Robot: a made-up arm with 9 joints. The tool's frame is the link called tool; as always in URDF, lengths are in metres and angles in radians. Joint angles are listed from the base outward. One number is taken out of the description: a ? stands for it. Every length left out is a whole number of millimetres.
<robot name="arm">
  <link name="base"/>
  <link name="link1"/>
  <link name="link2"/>
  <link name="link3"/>
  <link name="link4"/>
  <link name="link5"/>
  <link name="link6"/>
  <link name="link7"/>
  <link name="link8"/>
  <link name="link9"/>
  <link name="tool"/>
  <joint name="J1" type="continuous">
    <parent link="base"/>
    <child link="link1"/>
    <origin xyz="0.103 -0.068 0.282" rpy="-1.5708 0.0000 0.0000"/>
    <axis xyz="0 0 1"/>
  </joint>
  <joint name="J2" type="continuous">
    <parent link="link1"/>
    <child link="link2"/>
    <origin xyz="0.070 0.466 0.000" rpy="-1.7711 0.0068 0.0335"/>
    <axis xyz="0 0 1"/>
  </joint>
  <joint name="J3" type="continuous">
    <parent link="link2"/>
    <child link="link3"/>
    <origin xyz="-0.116 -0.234 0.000" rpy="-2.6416 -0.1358 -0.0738"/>
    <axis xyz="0 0 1"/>
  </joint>
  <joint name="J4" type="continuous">
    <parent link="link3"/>
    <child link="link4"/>
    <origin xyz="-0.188 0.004 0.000" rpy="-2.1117 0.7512 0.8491"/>
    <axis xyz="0 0 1"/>
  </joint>
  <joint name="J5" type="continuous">
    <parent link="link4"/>
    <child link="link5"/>
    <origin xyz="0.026 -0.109 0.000" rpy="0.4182 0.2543 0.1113"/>
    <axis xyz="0 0 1"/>
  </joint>
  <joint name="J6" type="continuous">
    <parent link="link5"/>
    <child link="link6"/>
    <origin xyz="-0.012 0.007 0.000" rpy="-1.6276 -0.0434 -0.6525"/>
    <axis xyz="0 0 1"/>
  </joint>
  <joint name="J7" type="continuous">
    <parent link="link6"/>
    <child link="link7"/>
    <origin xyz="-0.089 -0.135 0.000" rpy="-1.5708 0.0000 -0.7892"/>
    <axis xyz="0 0 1"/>
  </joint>
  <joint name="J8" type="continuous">
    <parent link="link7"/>
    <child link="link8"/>
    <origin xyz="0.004 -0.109 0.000" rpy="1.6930 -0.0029 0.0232"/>
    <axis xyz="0 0 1"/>
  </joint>
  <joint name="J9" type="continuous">
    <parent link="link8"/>
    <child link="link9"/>
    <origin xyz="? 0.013 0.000" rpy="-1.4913 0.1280 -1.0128"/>
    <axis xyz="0 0 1"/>
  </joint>
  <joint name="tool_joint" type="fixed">
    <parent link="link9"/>
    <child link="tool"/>
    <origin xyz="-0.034 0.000 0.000" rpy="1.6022 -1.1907 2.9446"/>
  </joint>
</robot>
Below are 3 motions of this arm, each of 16 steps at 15 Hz.
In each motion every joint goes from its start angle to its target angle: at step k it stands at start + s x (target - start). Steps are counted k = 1, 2, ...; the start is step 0. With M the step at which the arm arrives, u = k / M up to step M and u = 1 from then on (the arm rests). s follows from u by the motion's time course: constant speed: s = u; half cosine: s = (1 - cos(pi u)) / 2; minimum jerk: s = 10 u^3 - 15 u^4 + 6 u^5.
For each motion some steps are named. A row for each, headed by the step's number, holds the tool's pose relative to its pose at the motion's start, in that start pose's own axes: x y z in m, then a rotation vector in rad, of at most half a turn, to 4 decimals.
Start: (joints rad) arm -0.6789 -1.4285 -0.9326 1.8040 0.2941 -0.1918 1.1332 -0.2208 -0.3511
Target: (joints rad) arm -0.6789 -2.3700 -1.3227 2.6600 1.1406 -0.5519 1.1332 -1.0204 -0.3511
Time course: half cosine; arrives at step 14
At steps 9, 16:
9: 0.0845 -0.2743 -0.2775 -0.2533 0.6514 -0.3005
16: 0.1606 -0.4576 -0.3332 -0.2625 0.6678 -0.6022

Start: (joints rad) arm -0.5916 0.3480 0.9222 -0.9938 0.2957 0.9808 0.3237 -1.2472 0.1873
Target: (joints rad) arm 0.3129 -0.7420 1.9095 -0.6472 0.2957 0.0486 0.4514 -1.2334 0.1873
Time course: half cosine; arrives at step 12
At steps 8, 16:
8: -0.2156 0.2434 0.4754 1.0889 -1.0221 1.0884
16: -0.2747 0.2452 0.4027 0.9424 -1.6129 1.5289

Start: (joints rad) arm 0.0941 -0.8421 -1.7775 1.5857 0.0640 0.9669 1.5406 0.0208 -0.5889
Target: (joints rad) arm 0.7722 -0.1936 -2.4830 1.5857 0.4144 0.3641 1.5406 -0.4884 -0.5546
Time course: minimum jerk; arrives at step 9
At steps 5, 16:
5: -0.1708 -0.0720 0.1149 -0.2016 0.9727 0.5661
16: -0.2140 -0.0720 0.1085 -0.3423 1.6435 0.5337

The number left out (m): 0.087
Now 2 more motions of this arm.
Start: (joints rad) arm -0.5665 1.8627 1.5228 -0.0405 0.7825 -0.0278 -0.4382 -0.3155 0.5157
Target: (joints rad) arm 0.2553 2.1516 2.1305 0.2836 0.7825 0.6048 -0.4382 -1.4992 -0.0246
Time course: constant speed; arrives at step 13
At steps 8, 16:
8: -0.2234 0.0079 -0.2962 -0.4550 0.5922 0.5216
16: -0.4188 -0.0523 -0.4250 -0.6140 0.8722 0.9313

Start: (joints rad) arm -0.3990 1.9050 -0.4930 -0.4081 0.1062 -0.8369 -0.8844 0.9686 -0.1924
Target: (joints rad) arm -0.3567 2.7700 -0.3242 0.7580 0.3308 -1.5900 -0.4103 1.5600 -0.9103
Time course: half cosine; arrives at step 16
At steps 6, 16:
6: 0.0903 0.0448 0.0100 -0.2776 0.1359 0.1233
16: 0.3090 0.0986 -0.0457 -0.5368 0.7446 0.5831

